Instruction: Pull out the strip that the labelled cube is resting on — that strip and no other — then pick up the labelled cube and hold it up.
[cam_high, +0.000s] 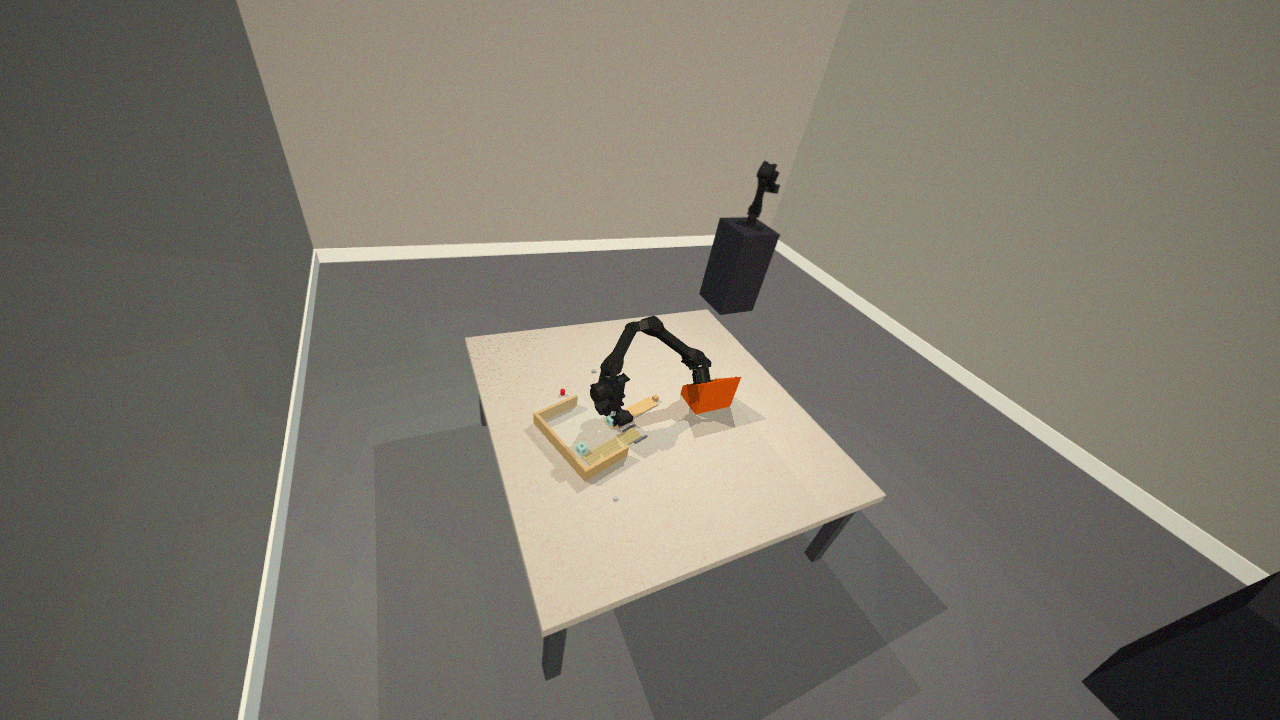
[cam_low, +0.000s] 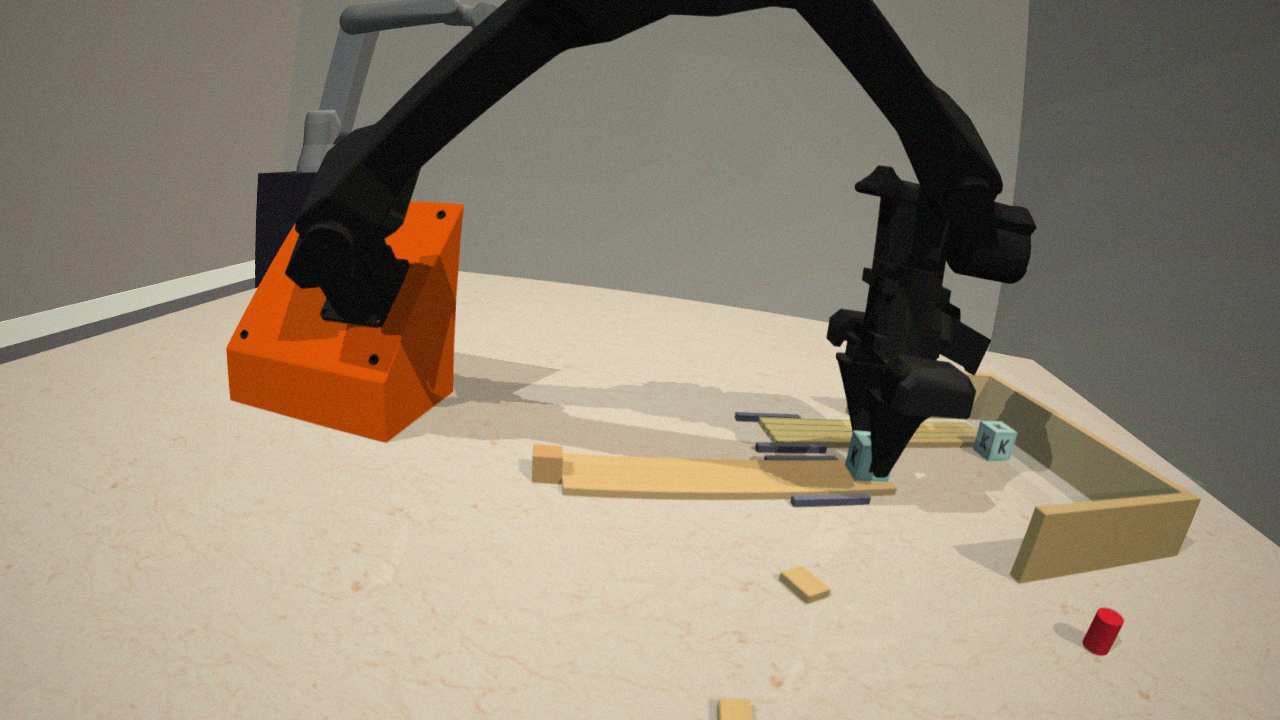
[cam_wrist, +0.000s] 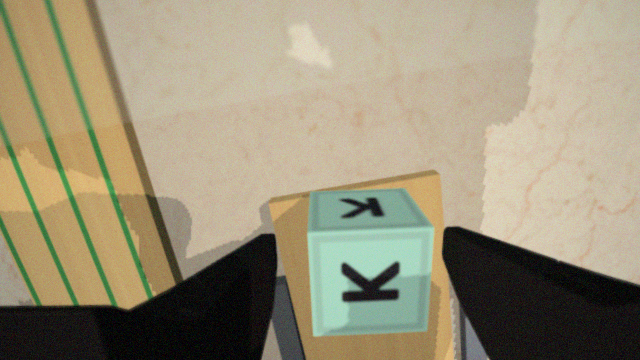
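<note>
The plain wooden strip lies 110 mm behind my gripper tip, 30 mm to the right of it and 10 mm below it. Also, from my gripper tip: grey disc: 110 mm ahead, 320 mm to the left, 10 mm below; small tan block: 230 mm behind, 80 mm to the right, 10 mm below; red cylinder: 130 mm ahead, 210 mm to the right.
</note>
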